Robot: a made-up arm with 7 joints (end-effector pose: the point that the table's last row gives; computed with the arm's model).
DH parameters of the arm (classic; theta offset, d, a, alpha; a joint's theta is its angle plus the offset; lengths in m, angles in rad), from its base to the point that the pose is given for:
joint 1: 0 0.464 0 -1.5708
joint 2: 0 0 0 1.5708
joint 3: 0 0.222 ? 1.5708
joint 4: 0 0 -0.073 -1.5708
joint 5: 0 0.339 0 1.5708
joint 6: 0 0 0.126 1.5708
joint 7: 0 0 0 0
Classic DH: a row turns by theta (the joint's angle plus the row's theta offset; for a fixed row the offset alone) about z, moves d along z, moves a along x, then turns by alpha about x.
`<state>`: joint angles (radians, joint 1 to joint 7).
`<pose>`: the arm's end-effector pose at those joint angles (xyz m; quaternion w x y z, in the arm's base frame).
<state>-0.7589 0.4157 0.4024 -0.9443 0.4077 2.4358 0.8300</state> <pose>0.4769 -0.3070 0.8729 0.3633 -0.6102 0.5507 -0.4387</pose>
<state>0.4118 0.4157 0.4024 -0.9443 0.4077 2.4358 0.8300</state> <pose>0.4685 0.3196 0.8729 0.5451 -0.8129 0.1219 -0.1649</pose>
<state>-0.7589 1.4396 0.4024 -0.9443 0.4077 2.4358 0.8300</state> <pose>0.5362 -0.3633 0.2007 0.3267 -0.5655 0.7571 0.0201</pose>
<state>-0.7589 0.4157 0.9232 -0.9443 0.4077 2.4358 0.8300</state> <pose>0.5201 -0.1309 0.9125 0.5398 -0.6606 0.3955 -0.3404</pose>
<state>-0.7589 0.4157 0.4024 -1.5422 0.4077 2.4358 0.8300</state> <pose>0.5663 -0.3003 0.6232 0.2864 -0.6870 0.6438 -0.1775</pose>
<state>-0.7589 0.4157 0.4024 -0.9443 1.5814 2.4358 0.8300</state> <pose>0.4801 -0.3553 0.7784 0.7812 -0.3043 0.5131 -0.1839</pose>
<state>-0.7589 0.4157 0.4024 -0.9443 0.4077 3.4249 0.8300</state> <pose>0.3632 -0.2703 0.8659 0.3571 -0.2694 0.4474 -0.7744</pose>
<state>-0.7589 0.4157 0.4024 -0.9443 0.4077 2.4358 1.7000</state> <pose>0.4769 -0.3070 0.8729 0.5143 -0.3213 0.7565 -0.2447</pose>
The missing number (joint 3, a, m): 0.112
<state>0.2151 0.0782 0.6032 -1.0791 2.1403 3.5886 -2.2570</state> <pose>0.3410 0.2013 0.8023 0.1760 -0.6410 -0.1285 -0.7360</pose>
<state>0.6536 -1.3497 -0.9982 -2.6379 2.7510 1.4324 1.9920</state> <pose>0.3587 -0.1589 0.6572 0.4309 0.1062 -0.2792 0.8515</pose>
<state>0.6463 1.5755 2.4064 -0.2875 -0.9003 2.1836 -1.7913</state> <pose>0.5181 0.4424 0.5910 0.4552 -0.3017 -0.6194 -0.5640</pose>
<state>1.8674 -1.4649 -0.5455 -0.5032 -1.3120 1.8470 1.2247</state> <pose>0.2887 -0.5762 0.7743 0.5914 -0.4064 0.6487 -0.2534</pose>
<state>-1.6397 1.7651 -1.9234 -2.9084 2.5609 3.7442 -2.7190</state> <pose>-0.1292 0.0287 0.5788 0.0498 0.2228 0.5149 0.8263</pose>
